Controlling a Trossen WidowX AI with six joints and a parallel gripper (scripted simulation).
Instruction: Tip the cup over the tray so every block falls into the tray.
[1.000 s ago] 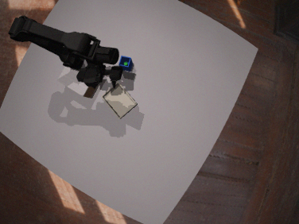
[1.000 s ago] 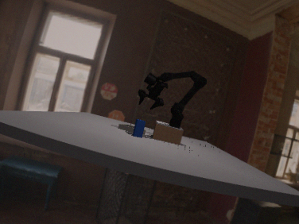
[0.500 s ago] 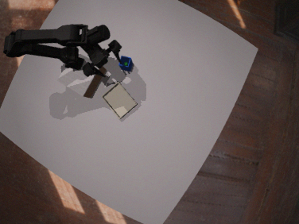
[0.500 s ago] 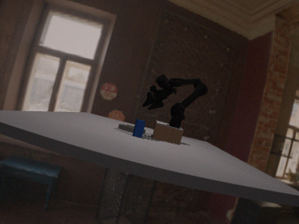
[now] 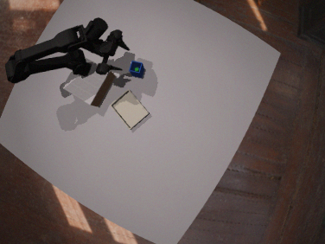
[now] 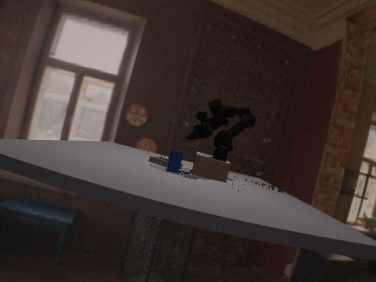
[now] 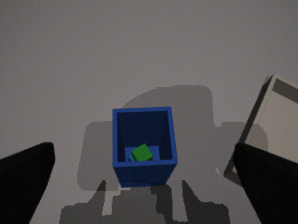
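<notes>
Right now the green block is 3 cm ahead of my gripper tip and 12 cm below it. Round my gripper tip: blue cup: 4 cm ahead, 14 cm below.
</notes>
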